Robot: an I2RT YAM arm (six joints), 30 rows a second.
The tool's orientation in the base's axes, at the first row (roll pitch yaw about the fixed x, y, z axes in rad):
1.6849 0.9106 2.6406
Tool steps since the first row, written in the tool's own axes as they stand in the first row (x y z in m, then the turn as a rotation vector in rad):
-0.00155 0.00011 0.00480 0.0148 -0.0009 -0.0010
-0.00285 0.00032 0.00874 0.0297 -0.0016 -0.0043
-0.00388 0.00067 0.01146 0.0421 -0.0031 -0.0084
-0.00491 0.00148 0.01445 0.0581 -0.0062 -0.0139
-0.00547 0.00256 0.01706 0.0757 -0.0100 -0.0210
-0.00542 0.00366 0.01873 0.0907 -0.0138 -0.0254
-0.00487 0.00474 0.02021 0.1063 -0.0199 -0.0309
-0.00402 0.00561 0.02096 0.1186 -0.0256 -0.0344
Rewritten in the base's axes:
0.00343 0.00357 0.00096 -0.0079 0.0031 -0.0122
0.00619 0.00655 0.00184 -0.0174 0.0044 -0.0241
0.00803 0.00867 0.00267 -0.0254 0.0040 -0.0346
0.00974 0.01123 0.00377 -0.0351 0.0026 -0.0487
0.01081 0.01374 0.00469 -0.0461 0.0001 -0.0644
0.01101 0.01566 0.00520 -0.0542 -0.0009 -0.0783
0.01085 0.01756 0.00532 -0.0618 -0.0038 -0.0939
0.01026 0.01885 0.00513 -0.0667 -0.0058 -0.1069

